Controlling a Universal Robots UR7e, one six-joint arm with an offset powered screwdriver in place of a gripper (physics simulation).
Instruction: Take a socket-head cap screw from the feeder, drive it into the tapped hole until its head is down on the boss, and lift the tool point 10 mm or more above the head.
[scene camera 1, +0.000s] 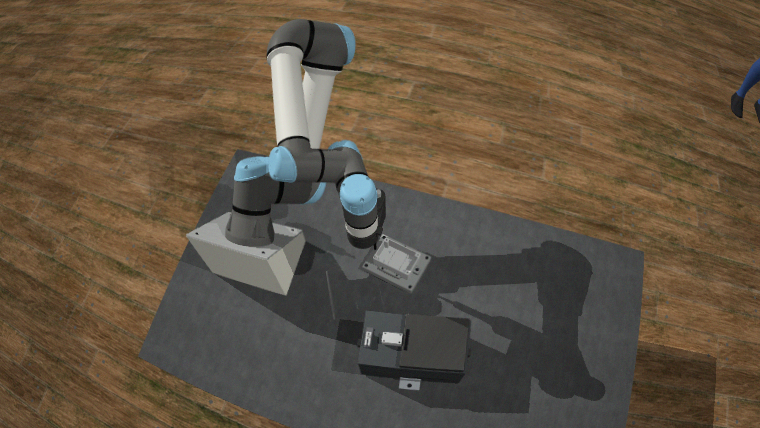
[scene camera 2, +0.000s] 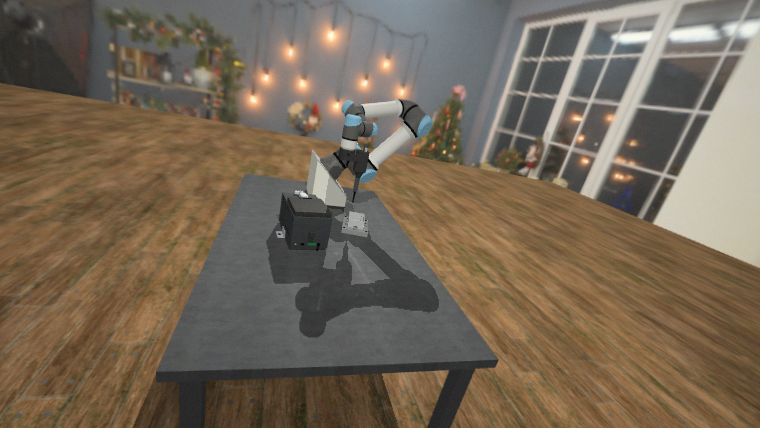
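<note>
My screwdriver points down beside the wrist. In scene camera 2 its tip stands a little above the far side of the light grey housing, with a visible gap between them. In scene camera 1 most of the tool is hidden by the wrist, and the tip shows by the housing's upper-left corner. The housing has dark holes at its corners. Whether a screw sits in the hole under the tip or on the bit is too small to tell. The black screw feeder stands apart from the housing.
The feeder's top carries small light metal parts, and a small bracket lies at its side. The arm stands on a slanted beige pedestal on the dark table. A person's legs show at the right edge of scene camera 1.
</note>
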